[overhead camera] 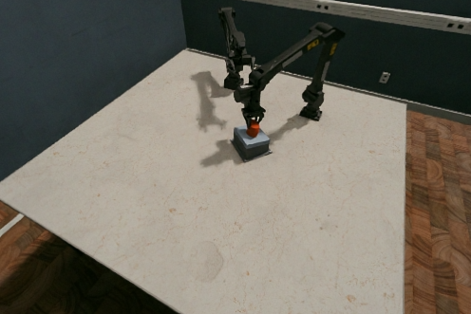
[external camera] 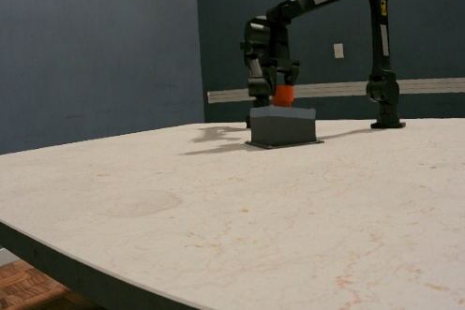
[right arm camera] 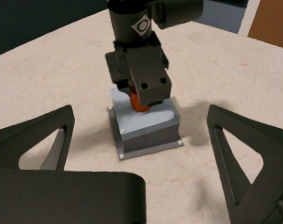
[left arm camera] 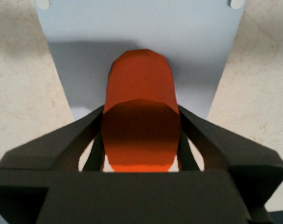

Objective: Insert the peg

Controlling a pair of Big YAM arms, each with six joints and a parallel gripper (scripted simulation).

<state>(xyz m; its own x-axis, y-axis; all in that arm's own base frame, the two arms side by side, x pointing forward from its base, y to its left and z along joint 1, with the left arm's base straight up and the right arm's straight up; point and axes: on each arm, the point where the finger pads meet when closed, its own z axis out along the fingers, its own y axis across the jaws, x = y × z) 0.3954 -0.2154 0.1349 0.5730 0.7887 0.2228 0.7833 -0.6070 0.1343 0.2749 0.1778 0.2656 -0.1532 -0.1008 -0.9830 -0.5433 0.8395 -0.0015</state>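
Note:
My left hand is 10 mm short of the blue-grey plate and 60 mm above it. Also, from my left hand: orange peg (10 mm ahead, 20 mm below).

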